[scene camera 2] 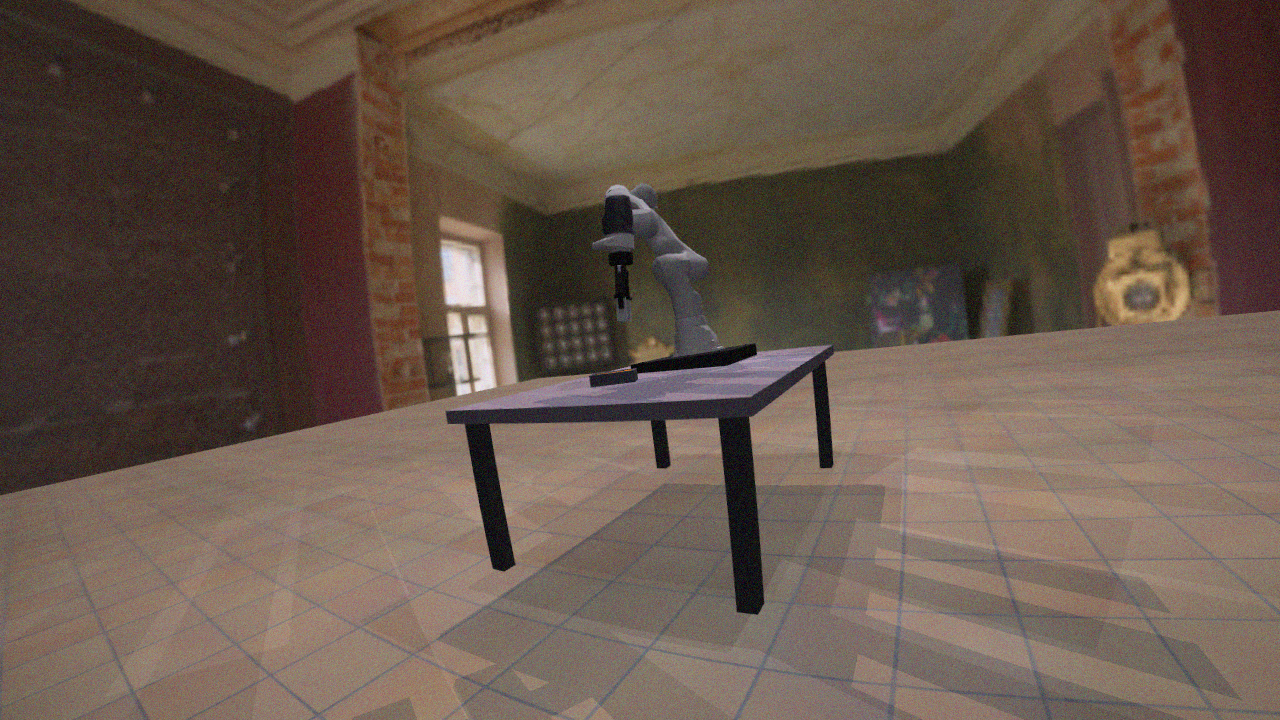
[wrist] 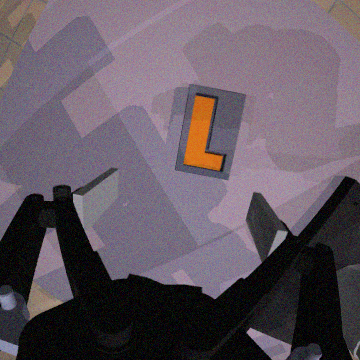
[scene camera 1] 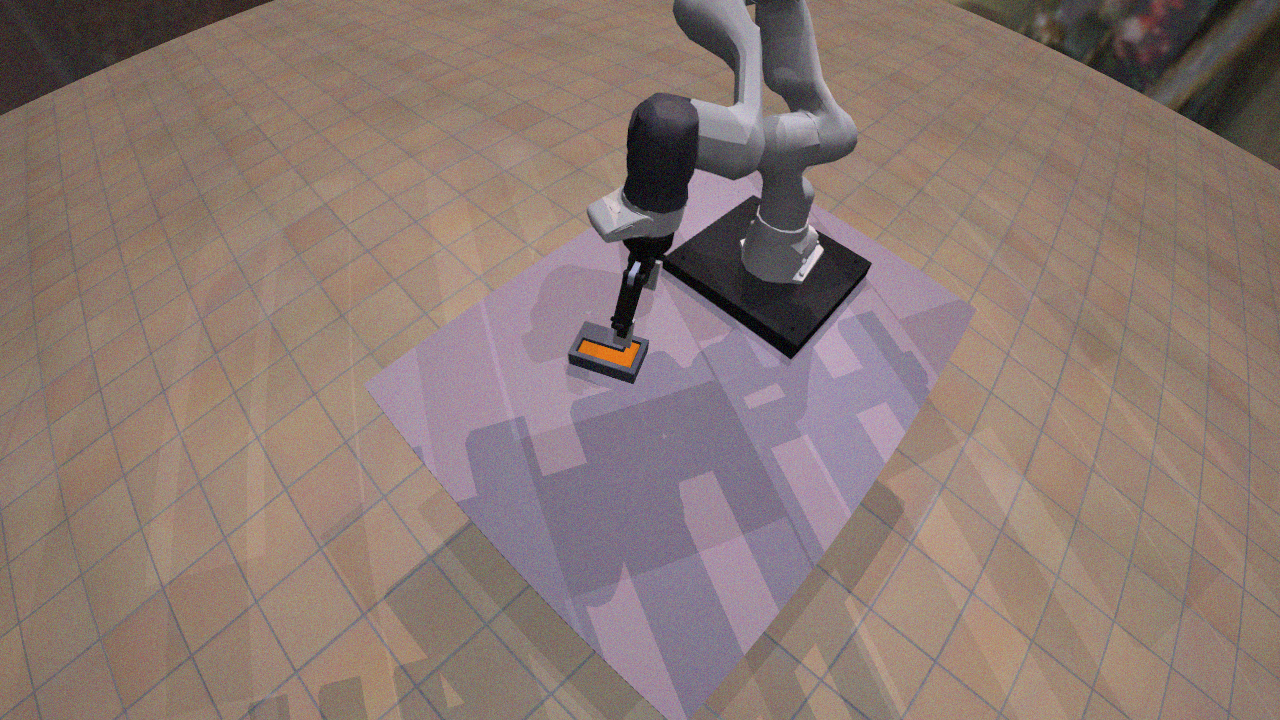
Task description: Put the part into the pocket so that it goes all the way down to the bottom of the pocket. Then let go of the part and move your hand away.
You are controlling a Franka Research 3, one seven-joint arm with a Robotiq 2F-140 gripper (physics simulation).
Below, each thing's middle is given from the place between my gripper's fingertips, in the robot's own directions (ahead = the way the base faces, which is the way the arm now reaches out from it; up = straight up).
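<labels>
Position of my gripper relative to the orange L-shaped part (scene camera 1: pixel 626 359): 5 cm to the left of it, 1 cm short of it, 17 cm above it.
</labels>
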